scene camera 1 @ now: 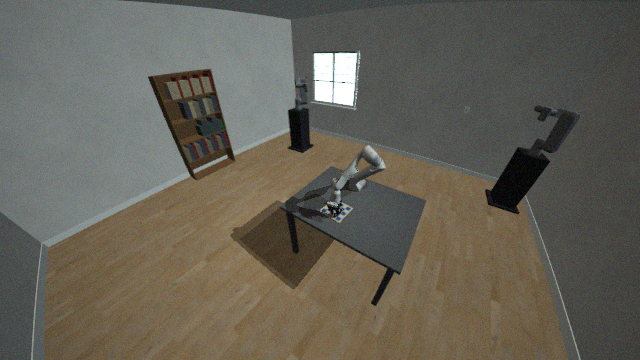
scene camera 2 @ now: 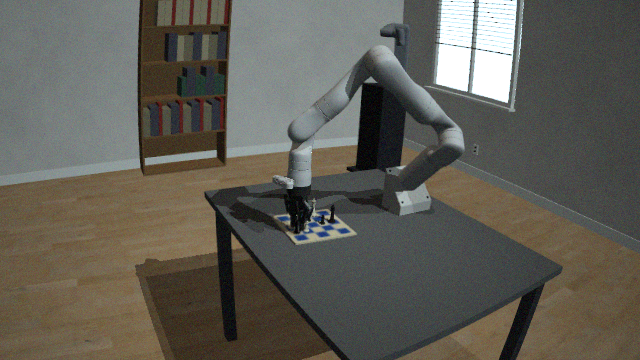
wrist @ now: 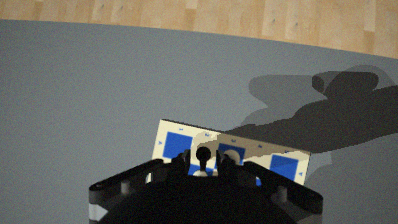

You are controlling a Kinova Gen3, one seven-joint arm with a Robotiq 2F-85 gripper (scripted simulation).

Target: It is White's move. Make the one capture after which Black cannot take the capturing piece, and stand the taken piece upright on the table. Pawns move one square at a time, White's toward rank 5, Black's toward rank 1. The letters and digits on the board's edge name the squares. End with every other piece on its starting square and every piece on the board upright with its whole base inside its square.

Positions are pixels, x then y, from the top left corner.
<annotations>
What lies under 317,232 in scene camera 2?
A small chessboard.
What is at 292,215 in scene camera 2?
My gripper.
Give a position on a small chessboard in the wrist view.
173,138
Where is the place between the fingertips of my gripper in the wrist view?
At 203,156
</annotations>
